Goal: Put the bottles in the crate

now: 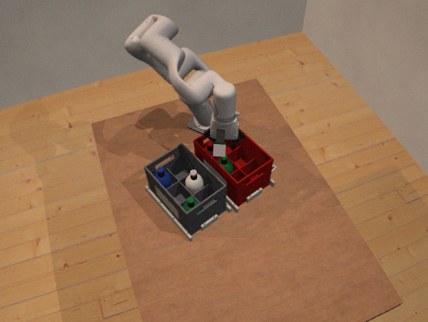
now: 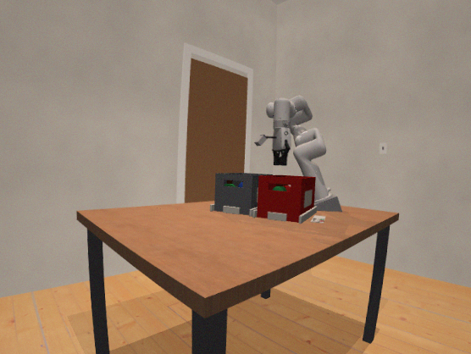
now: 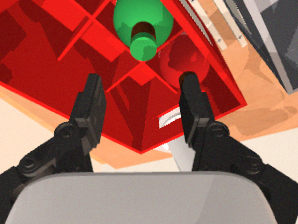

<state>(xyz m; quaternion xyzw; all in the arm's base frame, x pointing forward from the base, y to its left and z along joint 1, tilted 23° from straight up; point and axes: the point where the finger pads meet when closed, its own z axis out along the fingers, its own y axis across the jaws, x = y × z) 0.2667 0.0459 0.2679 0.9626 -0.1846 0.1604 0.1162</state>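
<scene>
My gripper is now 4 cm short of the grey crate, 17 cm to the left of it and 16 cm above it. Also, from my hand: red bottle 9 cm behind, 3 cm to the right, 15 cm below; then red crate 2 cm behind, 4 cm to the left, 16 cm below; then green bottle 15 cm below.
</scene>
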